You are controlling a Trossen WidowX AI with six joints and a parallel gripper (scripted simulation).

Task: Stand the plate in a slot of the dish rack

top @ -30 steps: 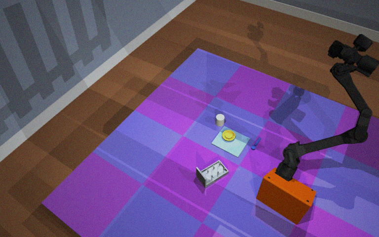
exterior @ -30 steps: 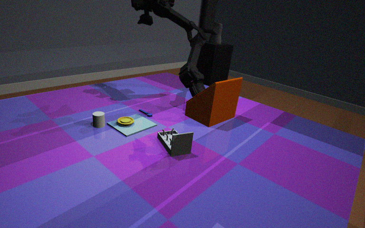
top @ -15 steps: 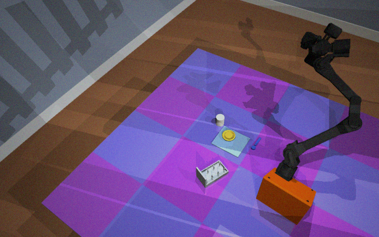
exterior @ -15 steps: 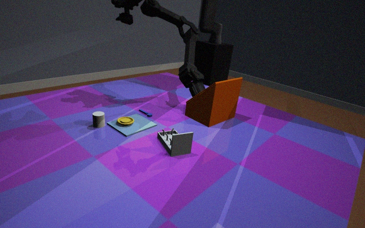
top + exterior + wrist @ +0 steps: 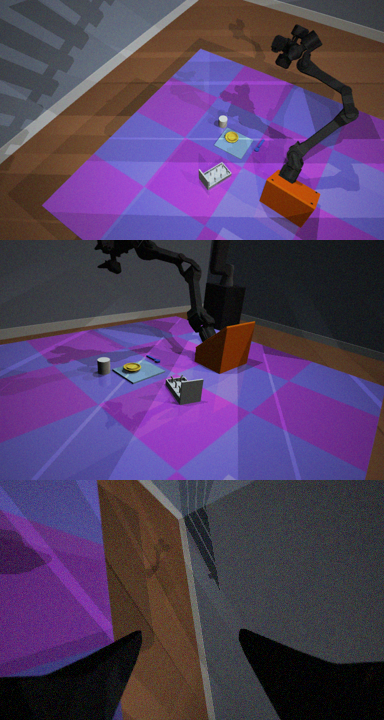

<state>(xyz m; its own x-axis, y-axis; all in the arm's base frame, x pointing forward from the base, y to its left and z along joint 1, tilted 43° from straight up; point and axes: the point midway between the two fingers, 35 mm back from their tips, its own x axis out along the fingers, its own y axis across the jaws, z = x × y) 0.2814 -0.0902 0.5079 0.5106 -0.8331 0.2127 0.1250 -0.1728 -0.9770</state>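
Now: gripper tip 37 cm to the right of the yellow plate, 36 cm above it and 2 cm short of it. The rest, counted from my gripper tip: grey dish rack: 59 cm to the left, 35 cm below, 6 cm behind; blue spoon: 37 cm below, 32 cm to the left, 11 cm behind; cup: 35 cm below, 33 cm to the left, 11 cm ahead.
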